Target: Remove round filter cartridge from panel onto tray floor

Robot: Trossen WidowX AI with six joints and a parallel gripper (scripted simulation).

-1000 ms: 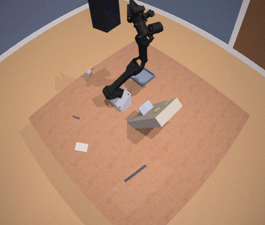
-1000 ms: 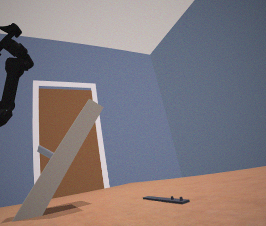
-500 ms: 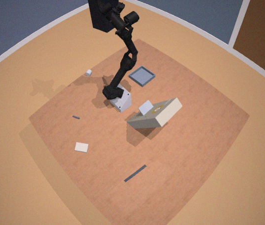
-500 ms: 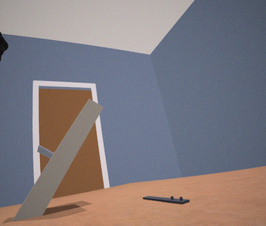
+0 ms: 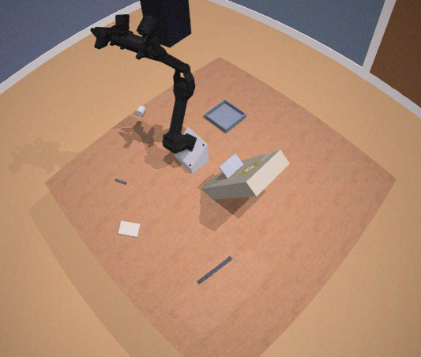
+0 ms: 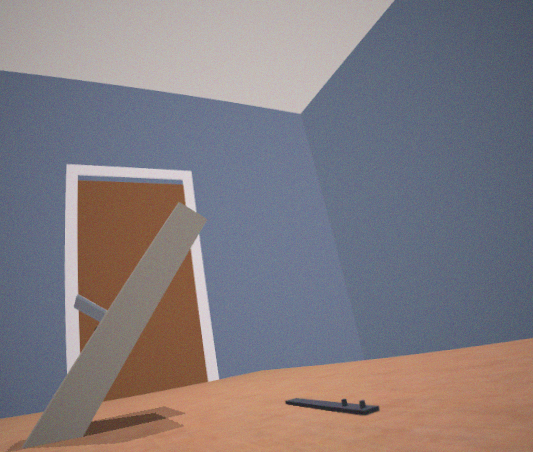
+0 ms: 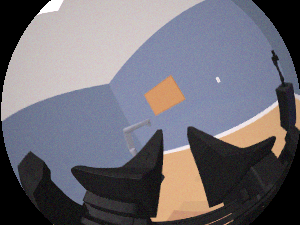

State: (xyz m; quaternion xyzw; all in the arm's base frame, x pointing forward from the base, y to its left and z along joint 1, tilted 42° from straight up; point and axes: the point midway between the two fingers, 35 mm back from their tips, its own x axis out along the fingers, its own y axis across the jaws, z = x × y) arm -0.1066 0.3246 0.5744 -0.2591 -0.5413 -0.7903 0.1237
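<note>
Right now the round white filter cartridge is 60 cm ahead of my gripper tip, 10 cm to the left of it and 48 cm below it. The rest, counted from my gripper tip: beige service panel (56 cm ahead, 10 cm to the left, 55 cm below); beige block (28 cm ahead, 31 cm to the right, 72 cm below); short dark bar (7 cm ahead, 16 cm to the right, 73 cm below).
</note>
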